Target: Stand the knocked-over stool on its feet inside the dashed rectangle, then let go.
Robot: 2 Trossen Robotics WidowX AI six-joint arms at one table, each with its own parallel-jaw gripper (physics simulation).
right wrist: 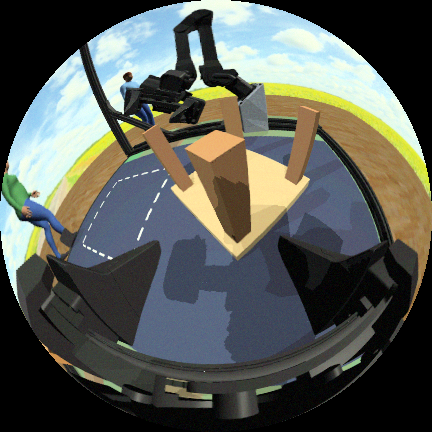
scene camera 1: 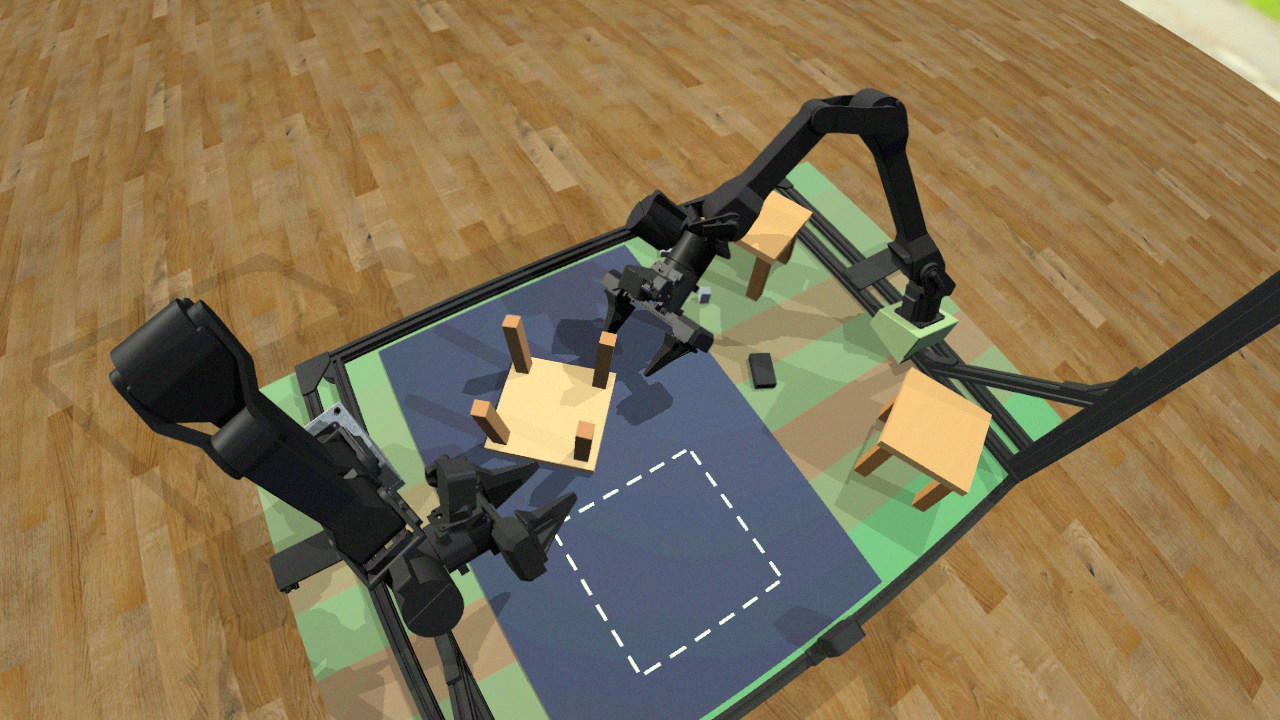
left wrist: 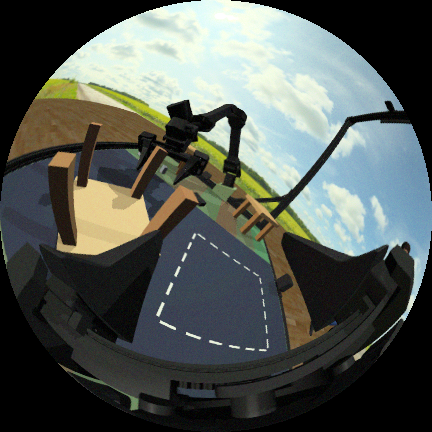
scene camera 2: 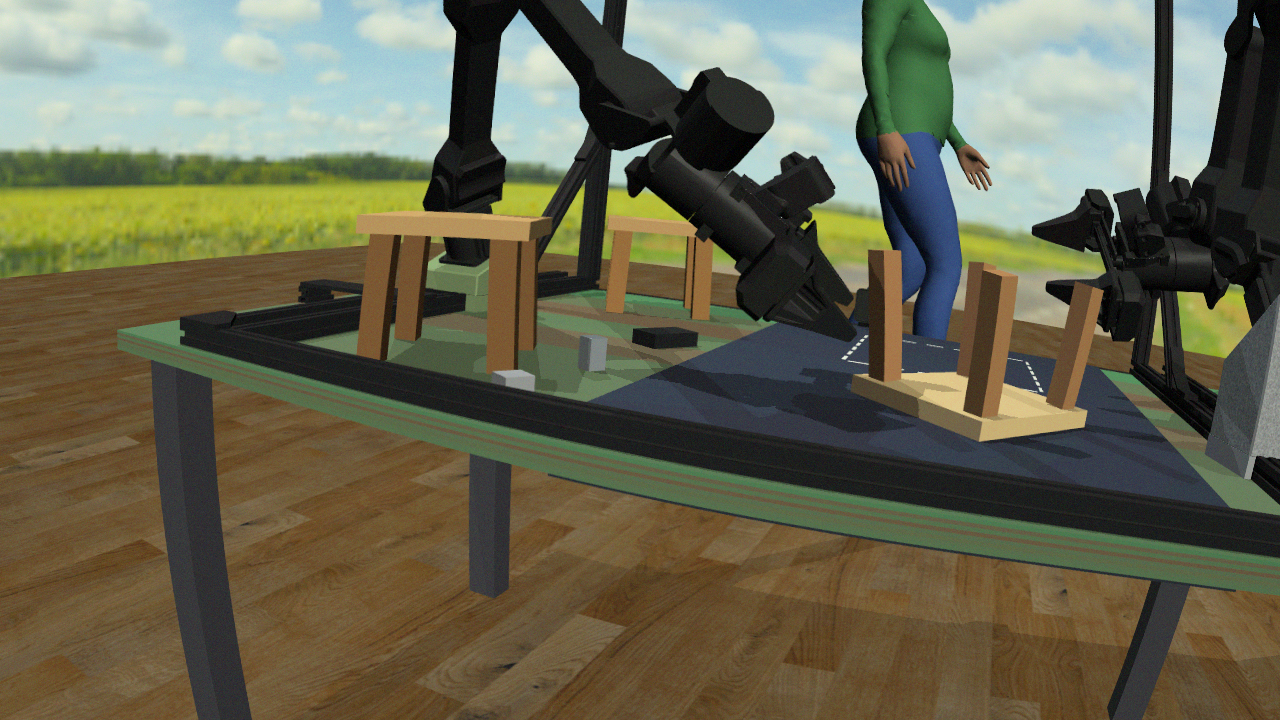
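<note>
The knocked-over stool (scene camera 1: 550,413) (left wrist: 110,215) (right wrist: 270,182) lies upside down on the blue mat, its pale seat flat and its four legs pointing up. The white dashed rectangle (scene camera 1: 780,577) (left wrist: 160,315) lies on the mat beside it, lower right in scene camera 1; the stool is outside it. My left gripper (scene camera 1: 555,479) (scene camera 2: 1041,258) (left wrist: 224,238) is open and empty, above the mat between the stool and the rectangle's near edge. My right gripper (scene camera 1: 628,352) (scene camera 2: 851,320) (right wrist: 219,245) is open and empty, close to the stool's upper right leg in scene camera 1.
Two upright stools stand off the mat, one (scene camera 1: 935,429) at the right and one (scene camera 1: 776,228) partly behind my right arm. A black block (scene camera 1: 761,369) (scene camera 2: 664,337) and a small grey block (scene camera 1: 704,294) (scene camera 2: 591,352) lie near the mat. Dark rails (scene camera 1: 480,293) edge the table.
</note>
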